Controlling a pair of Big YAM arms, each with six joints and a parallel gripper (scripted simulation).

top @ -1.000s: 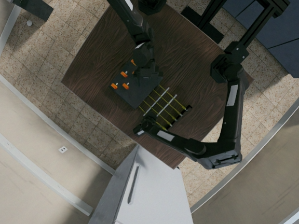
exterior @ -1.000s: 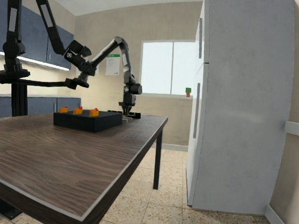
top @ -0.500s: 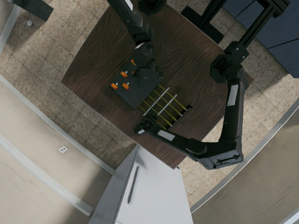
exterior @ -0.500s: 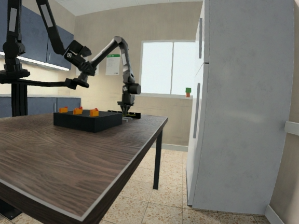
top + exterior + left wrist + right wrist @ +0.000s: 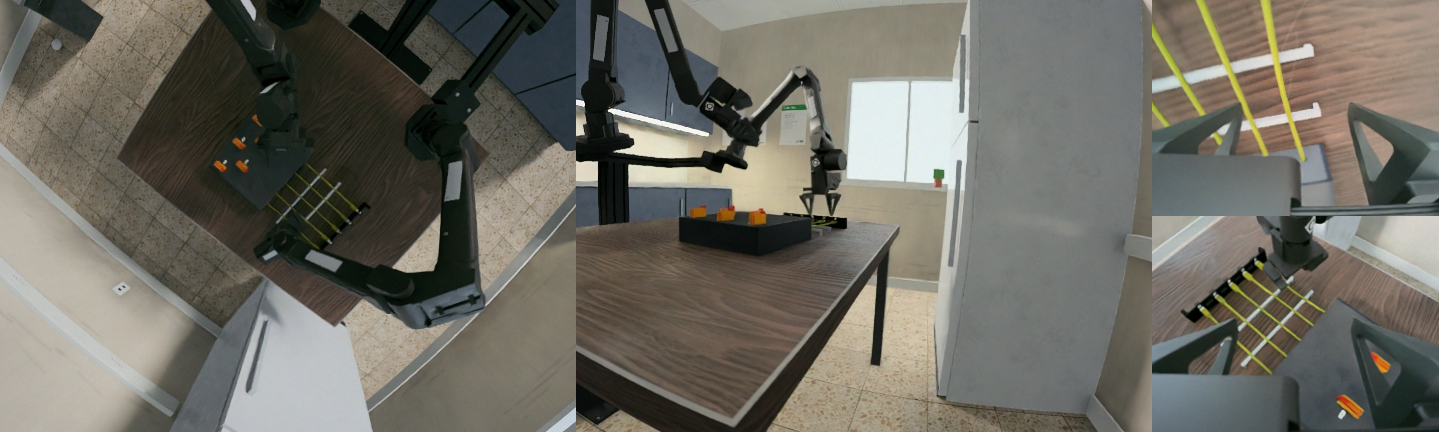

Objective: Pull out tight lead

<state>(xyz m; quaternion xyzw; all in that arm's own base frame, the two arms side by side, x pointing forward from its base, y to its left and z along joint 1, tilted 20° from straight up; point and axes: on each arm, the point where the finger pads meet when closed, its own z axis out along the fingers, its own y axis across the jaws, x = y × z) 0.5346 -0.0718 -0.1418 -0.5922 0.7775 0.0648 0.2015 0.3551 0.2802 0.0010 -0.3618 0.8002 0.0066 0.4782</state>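
My right hand is 170 mm short of the orange handle, 160 mm to the left of it and 230 mm above it.
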